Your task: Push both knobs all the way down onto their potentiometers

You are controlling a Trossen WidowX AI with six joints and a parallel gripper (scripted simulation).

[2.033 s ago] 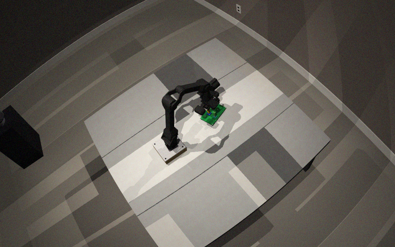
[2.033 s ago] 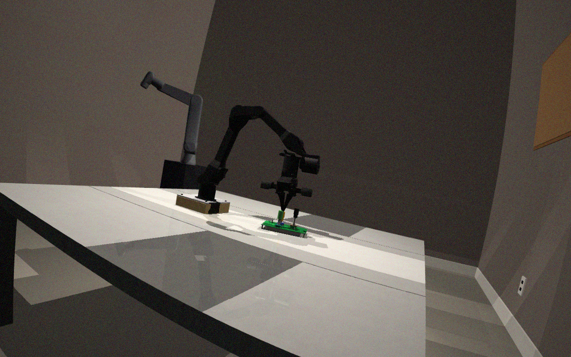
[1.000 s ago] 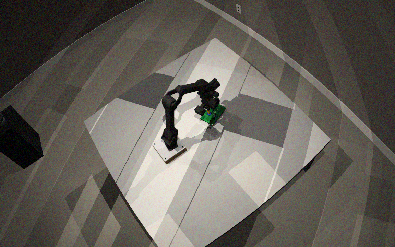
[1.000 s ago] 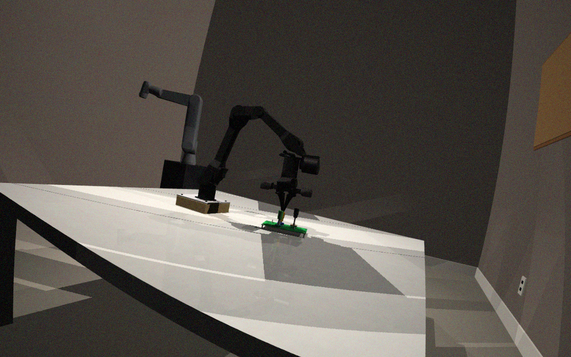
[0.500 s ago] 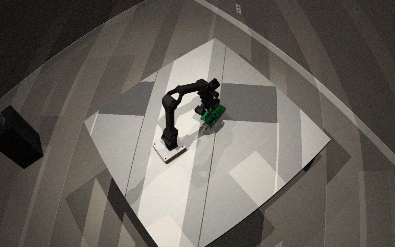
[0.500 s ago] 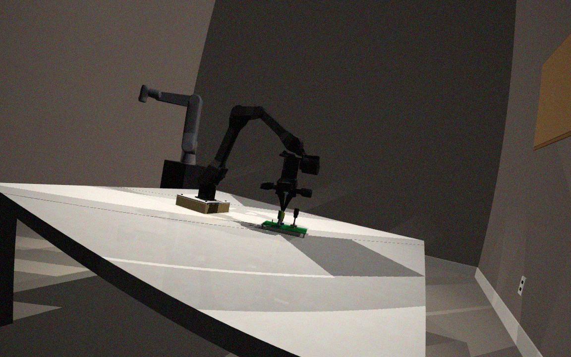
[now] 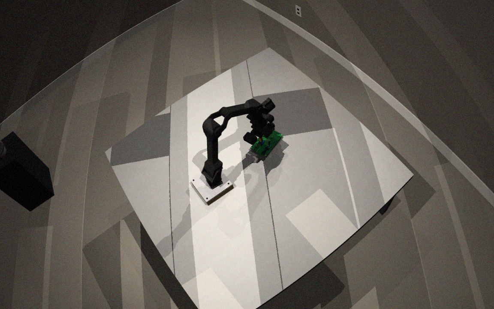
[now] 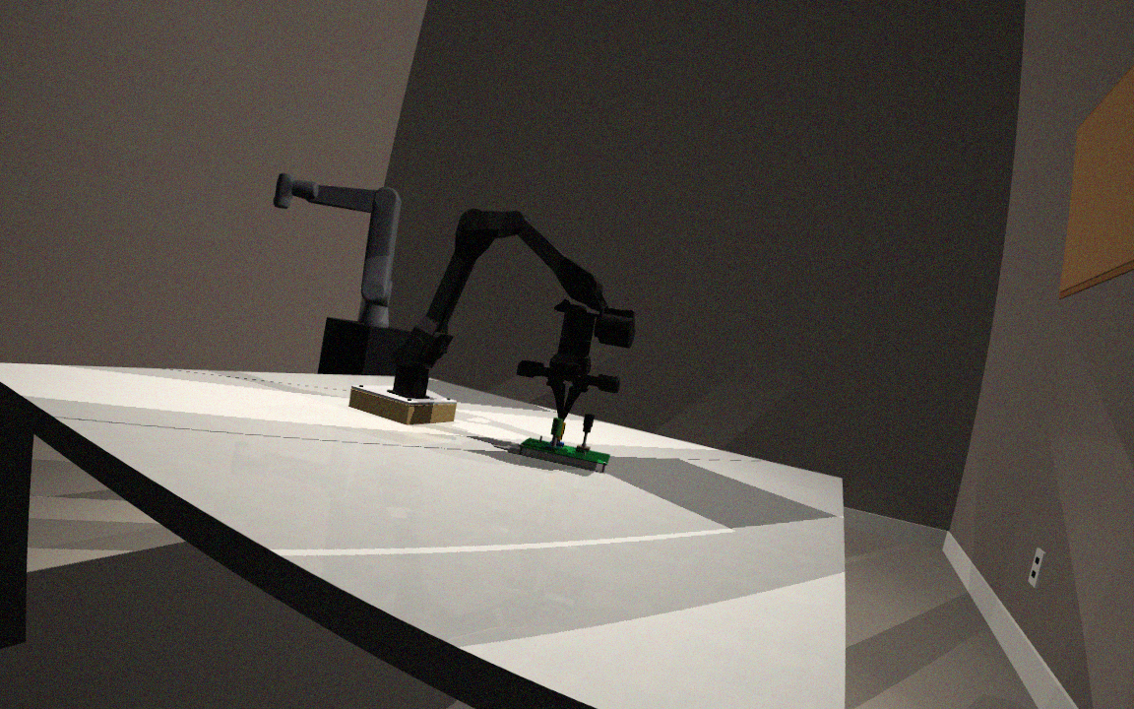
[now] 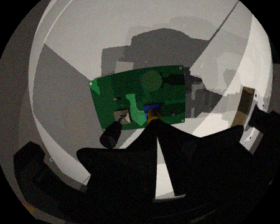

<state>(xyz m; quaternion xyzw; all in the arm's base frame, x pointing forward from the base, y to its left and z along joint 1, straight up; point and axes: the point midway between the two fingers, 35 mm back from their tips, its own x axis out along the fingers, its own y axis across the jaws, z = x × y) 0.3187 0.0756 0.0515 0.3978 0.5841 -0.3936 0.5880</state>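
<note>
The orange knob lies 20 mm below my gripper tip. Round my gripper tip: black knob (40 mm ahead, 20 mm to the left, 10 mm above).
</note>
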